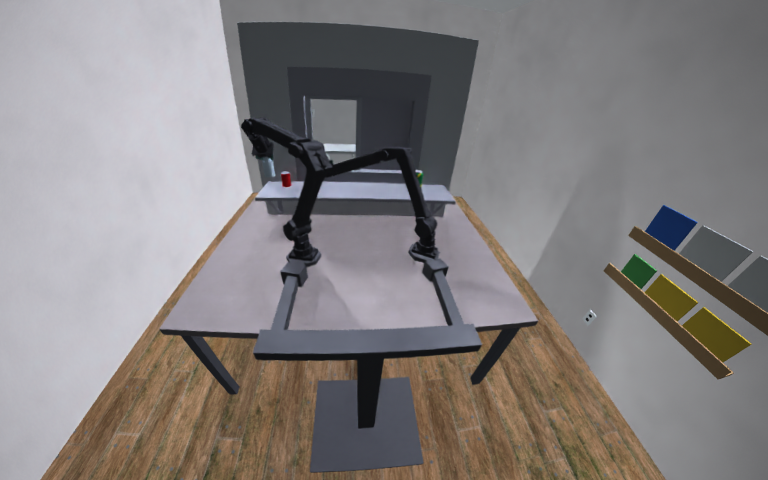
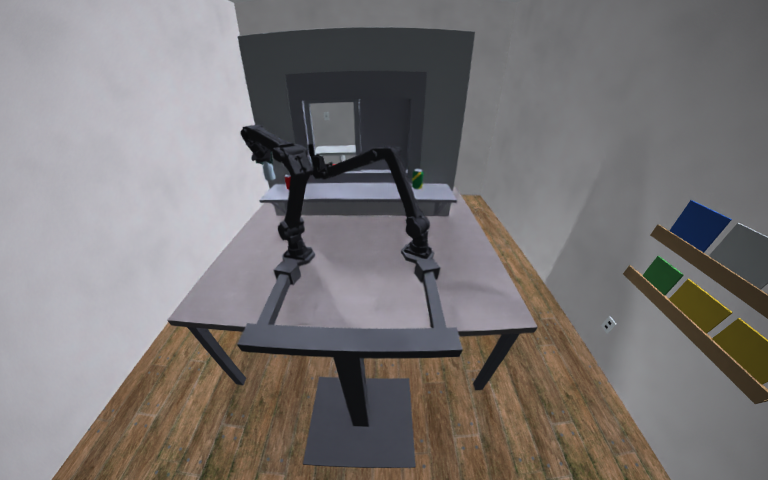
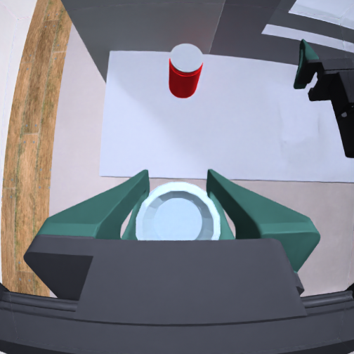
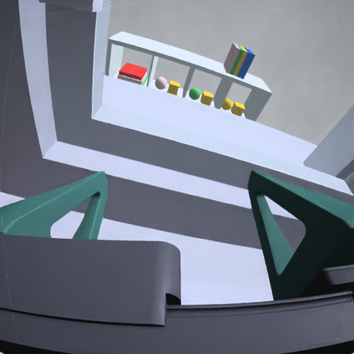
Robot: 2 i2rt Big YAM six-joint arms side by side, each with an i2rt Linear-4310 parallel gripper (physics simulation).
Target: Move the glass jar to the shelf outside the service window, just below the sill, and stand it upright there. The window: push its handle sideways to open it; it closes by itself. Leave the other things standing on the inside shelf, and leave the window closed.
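Pixels of known places: left gripper, fingertip midpoint: (image 1: 269,159) (image 2: 269,163); left arm's base, link origin: (image 1: 303,254) (image 2: 298,254); right arm's base, link origin: (image 1: 424,251) (image 2: 418,251).
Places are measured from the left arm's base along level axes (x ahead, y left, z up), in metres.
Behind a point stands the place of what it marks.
Note:
The glass jar (image 1: 266,166) @[y 0.282, x 0.252, z 0.324 m] (image 2: 269,170) @[y 0.268, x 0.262, z 0.321 m] (image 3: 177,220) is pale and hangs roughly upright in my left gripper (image 1: 263,155) @[y 0.298, x 0.310, z 0.342 m] (image 2: 262,159) @[y 0.298, x 0.310, z 0.342 m] (image 3: 177,177), which is shut on it. It is at the far left, in front of the inside shelf (image 1: 362,192) @[y -0.166, x 0.527, z 0.111 m] (image 3: 240,125). My right gripper (image 2: 318,164) @[y 0.106, x 0.612, z 0.220 m] (image 4: 177,178) is open and empty, in front of the window over the inside shelf. Through the window's left half shows a pale surface (image 1: 338,148) (image 4: 200,125), apparently the outside shelf. Whether a clear pane covers this part I cannot tell. The handle is not clearly visible.
A red can (image 1: 286,180) @[y 0.313, x 0.482, z 0.157 m] (image 3: 184,80) stands at the inside shelf's left end, a green and yellow can (image 1: 419,178) @[y -0.502, x 0.661, z 0.196 m] (image 2: 417,178) @[y -0.490, x 0.658, z 0.189 m] at its right end. A dark panel (image 1: 386,130) @[y -0.255, x 0.784, z 0.447 m] fills the window's right half. Beyond it stands a rack with small coloured objects.

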